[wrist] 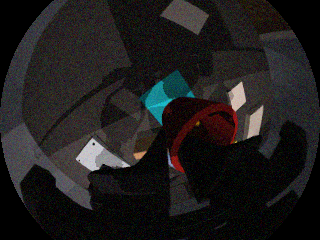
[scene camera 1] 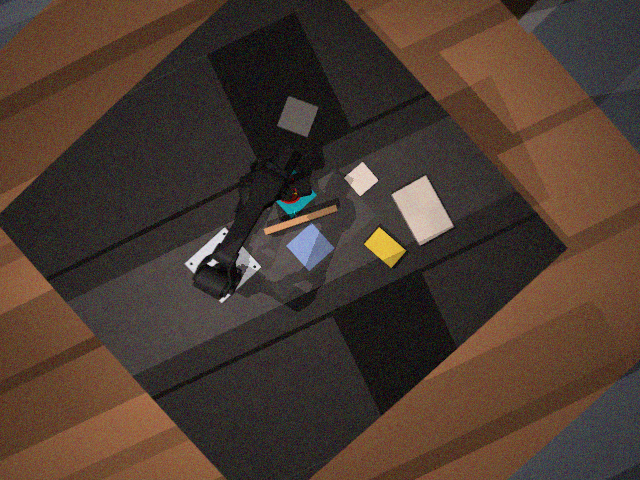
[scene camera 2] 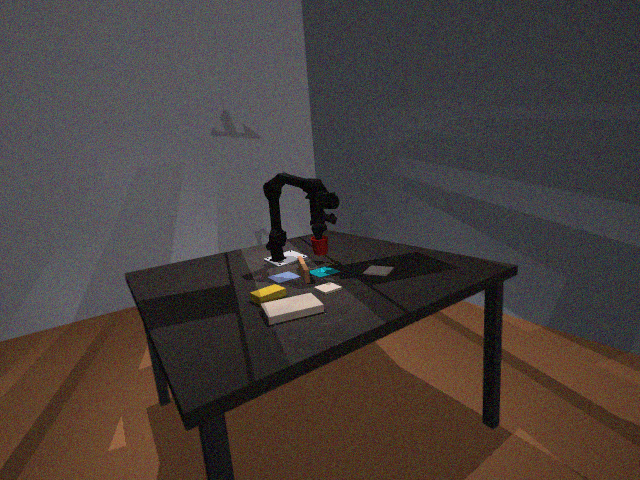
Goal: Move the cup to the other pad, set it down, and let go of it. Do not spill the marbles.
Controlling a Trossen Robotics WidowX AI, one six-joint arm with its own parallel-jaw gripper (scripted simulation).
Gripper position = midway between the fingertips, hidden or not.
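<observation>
The gripper (scene camera 1: pixel 278 193) is in sight, and the wrist view shows the gripper (wrist: pixel 167 131) as well. A large white block (scene camera 1: pixel 418 203) is part of the scene; that same large white block (scene camera 2: pixel 281 310) can also be seen from scene camera 2. The scene also has a yellow block (scene camera 1: pixel 380 243) and a cup (wrist: pixel 218 122).
</observation>
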